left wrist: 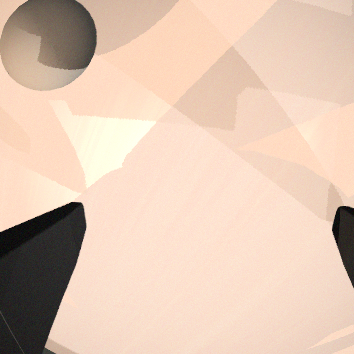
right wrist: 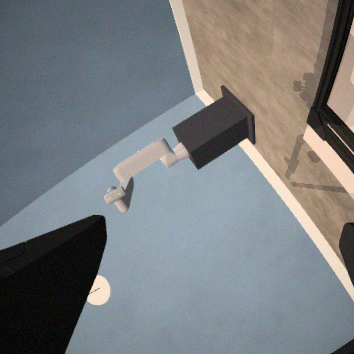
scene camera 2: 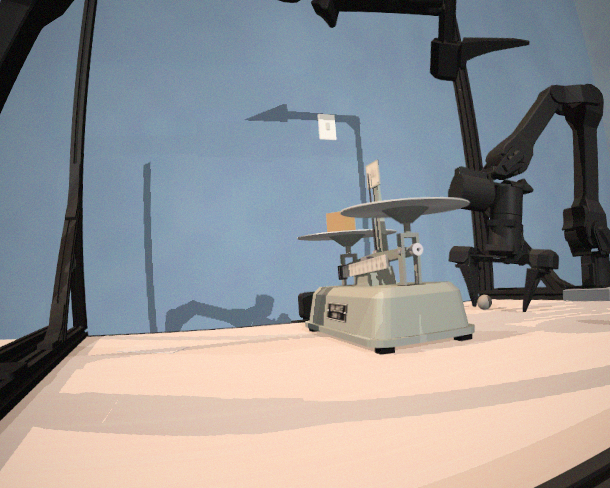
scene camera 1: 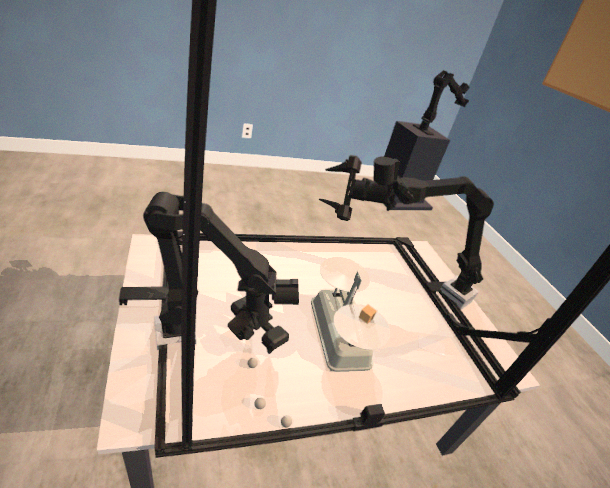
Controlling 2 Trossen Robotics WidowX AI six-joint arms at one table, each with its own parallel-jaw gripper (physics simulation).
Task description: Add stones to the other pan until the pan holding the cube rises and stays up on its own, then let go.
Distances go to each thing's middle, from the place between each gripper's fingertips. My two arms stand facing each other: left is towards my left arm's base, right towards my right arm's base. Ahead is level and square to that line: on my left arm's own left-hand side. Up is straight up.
The grey balance scale (scene camera 2: 376, 311) lies 250 mm to the right of my left hand and 110 mm above it.
My right gripper is now 29 cm past the grey balance scale, 22 cm above it and 3 cm to the left of it.
